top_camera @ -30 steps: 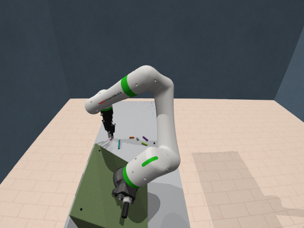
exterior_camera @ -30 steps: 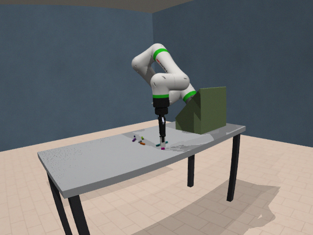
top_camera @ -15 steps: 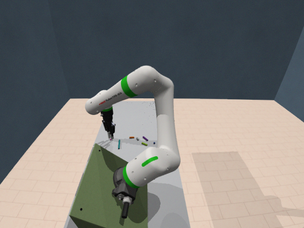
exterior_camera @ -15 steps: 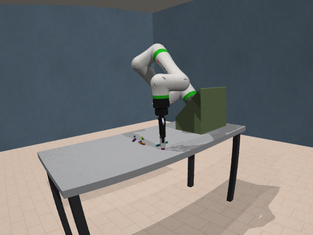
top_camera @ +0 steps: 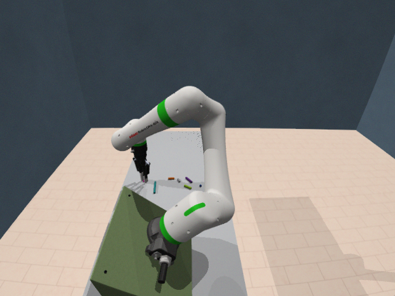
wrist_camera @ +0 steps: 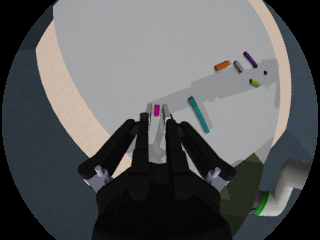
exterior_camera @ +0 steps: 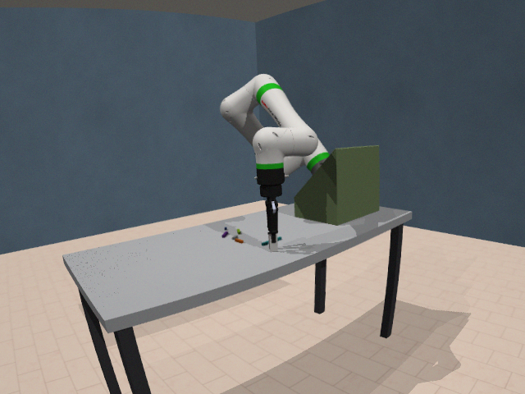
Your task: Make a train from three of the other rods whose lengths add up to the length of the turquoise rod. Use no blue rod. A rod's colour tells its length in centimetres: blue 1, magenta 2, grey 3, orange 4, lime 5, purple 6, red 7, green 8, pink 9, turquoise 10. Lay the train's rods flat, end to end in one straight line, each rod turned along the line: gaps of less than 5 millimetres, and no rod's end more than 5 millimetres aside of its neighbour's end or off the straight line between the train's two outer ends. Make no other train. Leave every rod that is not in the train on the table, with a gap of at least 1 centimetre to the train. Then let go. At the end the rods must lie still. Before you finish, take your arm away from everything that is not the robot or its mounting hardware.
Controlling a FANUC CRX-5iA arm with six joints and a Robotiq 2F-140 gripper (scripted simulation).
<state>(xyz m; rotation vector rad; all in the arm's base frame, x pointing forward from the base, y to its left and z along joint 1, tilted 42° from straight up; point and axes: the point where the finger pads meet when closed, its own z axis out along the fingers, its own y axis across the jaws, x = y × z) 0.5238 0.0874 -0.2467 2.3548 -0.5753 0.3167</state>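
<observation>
My hand is 3 cm above the magenta rod. From my hand the other things lie so: orange rod: 17 cm to the right, 4 cm ahead, 3 cm below; then grey rod: 22 cm to the right, 3 cm below, 2 cm ahead; then turquoise rod: 8 cm to the right, 5 cm behind, 3 cm below.
</observation>
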